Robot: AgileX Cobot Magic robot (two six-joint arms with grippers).
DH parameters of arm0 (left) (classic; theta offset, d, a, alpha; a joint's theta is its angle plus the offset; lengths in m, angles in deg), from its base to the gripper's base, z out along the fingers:
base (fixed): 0 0 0 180
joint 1: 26.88 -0.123 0 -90
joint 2: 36.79 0 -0.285 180
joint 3: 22.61 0 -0.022 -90
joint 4: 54.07 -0.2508 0 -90
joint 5: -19.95 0 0.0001 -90
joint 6: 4.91 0.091 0 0
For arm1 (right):
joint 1: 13.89 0.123 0 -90
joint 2: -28.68 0 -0.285 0
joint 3: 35.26 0 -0.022 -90
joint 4: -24.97 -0.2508 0 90
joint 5: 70.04 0 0.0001 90
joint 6: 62.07 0.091 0 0
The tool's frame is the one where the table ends.
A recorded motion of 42 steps. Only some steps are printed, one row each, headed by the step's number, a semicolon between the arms.
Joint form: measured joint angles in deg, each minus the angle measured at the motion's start. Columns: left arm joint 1, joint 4, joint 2, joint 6, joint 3, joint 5; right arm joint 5, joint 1, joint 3, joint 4, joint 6, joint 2.
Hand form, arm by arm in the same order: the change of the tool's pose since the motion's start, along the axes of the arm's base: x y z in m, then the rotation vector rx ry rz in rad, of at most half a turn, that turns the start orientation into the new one. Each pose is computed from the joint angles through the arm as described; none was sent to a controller.
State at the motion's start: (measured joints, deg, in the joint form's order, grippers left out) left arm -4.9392 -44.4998 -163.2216 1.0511 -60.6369 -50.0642; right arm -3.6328 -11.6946 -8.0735 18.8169 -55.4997 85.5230
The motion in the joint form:
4: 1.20 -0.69 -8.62 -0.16 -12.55 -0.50; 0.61 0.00 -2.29 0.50 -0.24 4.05
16: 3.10 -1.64 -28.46 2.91 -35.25 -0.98; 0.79 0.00 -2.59 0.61 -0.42 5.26
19: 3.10 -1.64 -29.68 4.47 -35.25 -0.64; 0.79 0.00 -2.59 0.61 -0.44 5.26
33: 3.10 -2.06 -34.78 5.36 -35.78 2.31; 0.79 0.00 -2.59 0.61 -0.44 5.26
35: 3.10 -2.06 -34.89 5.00 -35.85 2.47; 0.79 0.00 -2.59 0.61 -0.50 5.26
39: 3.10 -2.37 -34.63 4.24 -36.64 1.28; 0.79 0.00 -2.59 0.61 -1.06 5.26
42: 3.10 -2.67 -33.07 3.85 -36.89 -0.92; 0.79 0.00 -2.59 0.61 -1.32 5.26
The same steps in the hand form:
4: 0.0285 -0.0214 -0.0089 -0.0127 -0.0592 -0.0191; 0.0153 -0.0001 0.0009 -0.0123 0.0405 0.0040
16: 0.0738 -0.0589 -0.0756 0.0023 -0.1197 -0.0998; 0.0197 -0.0001 -0.0009 -0.0164 0.0590 0.0070
19: 0.0761 -0.0600 -0.0869 0.0166 -0.1134 -0.1240; 0.0197 -0.0001 -0.0009 -0.0166 0.0590 0.0073
33: 0.0859 -0.0636 -0.1315 0.0386 -0.0934 -0.1318; 0.0197 -0.0001 -0.0009 -0.0166 0.0590 0.0073
35: 0.0862 -0.0638 -0.1322 0.0359 -0.0935 -0.1256; 0.0197 -0.0001 -0.0009 -0.0171 0.0589 0.0082
39: 0.0852 -0.0629 -0.1265 0.0377 -0.0897 -0.1162; 0.0197 -0.0001 -0.0009 -0.0216 0.0578 0.0168
42: 0.0813 -0.0607 -0.1117 0.0430 -0.0839 -0.1147; 0.0197 -0.0001 -0.0009 -0.0237 0.0573 0.0208

